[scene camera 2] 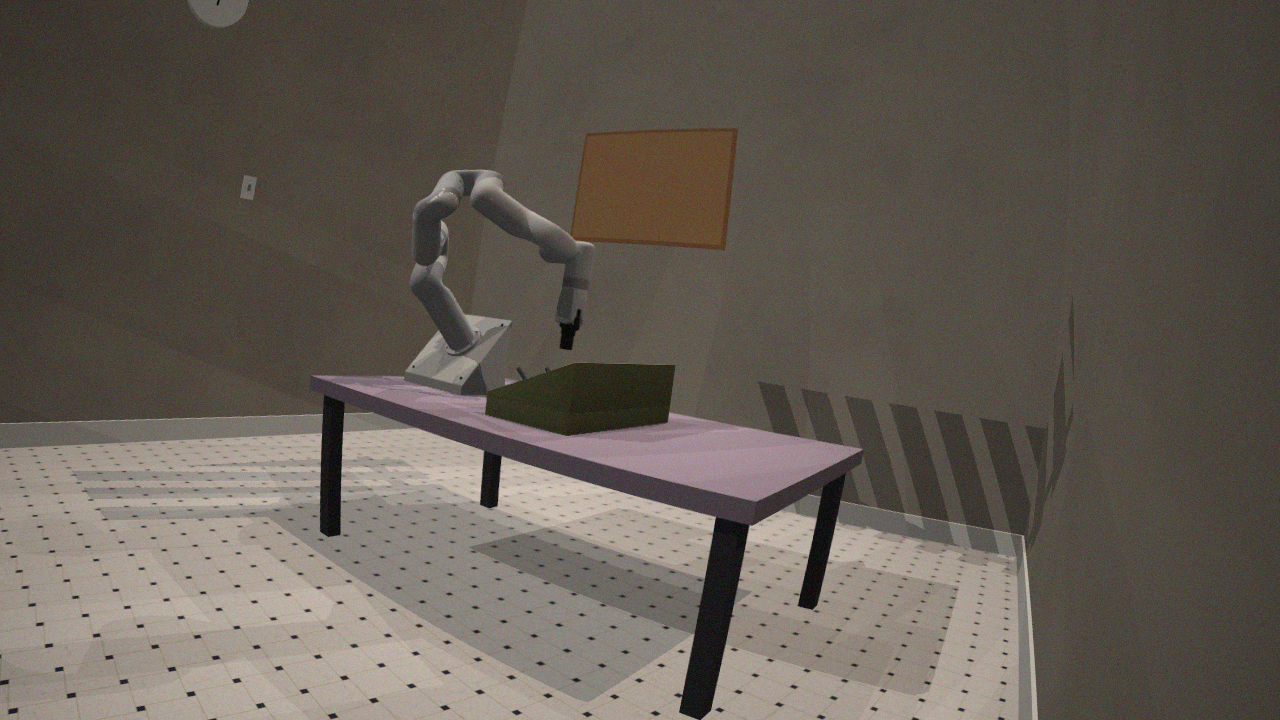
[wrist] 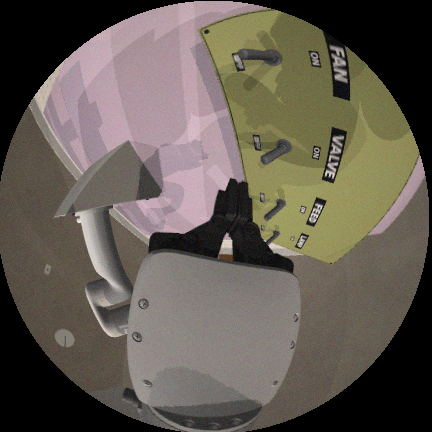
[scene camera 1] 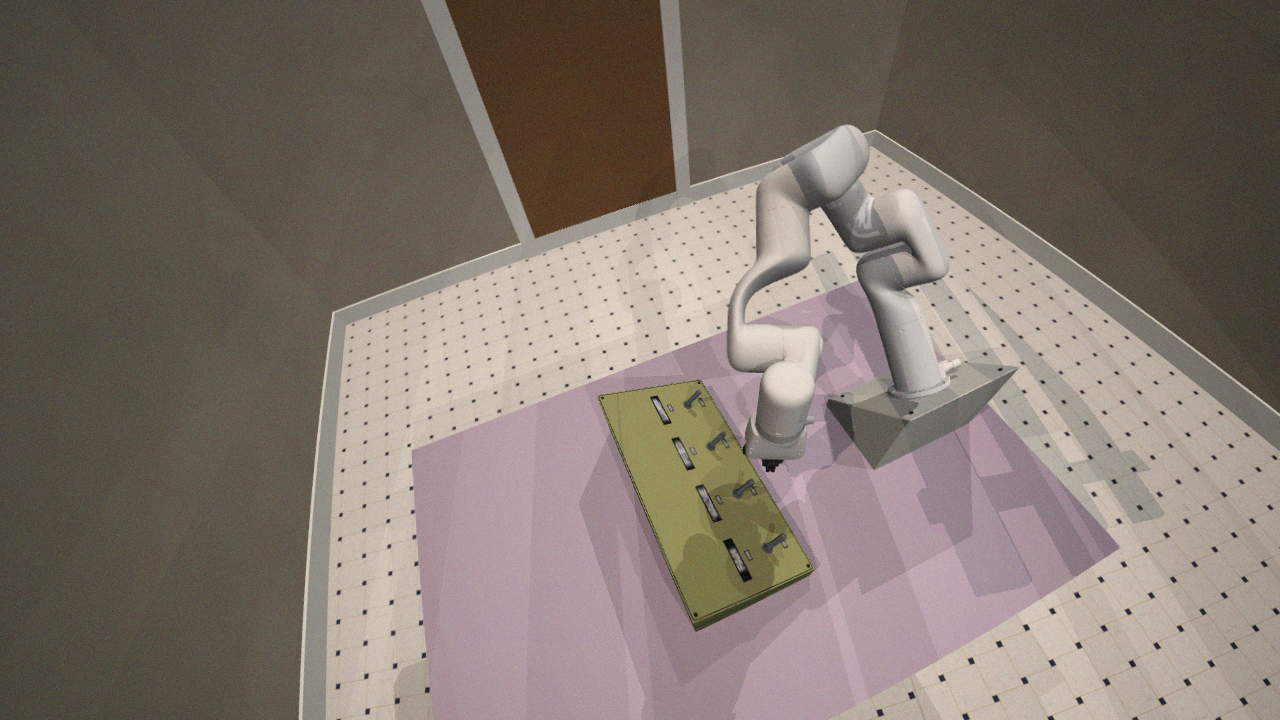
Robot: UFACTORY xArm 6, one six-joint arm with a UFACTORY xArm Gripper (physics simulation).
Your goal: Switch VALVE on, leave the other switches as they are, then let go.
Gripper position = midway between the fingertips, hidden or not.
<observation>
In view: the gripper (scene camera 1: 769, 465) and an olive switch panel (scene camera 1: 714, 541).
The gripper is seen too in scene camera 2 (scene camera 2: 565, 349) and in the wrist view (wrist: 233, 190). The olive switch panel also shows in scene camera 2 (scene camera 2: 579, 398) and in the wrist view (wrist: 343, 169).
</observation>
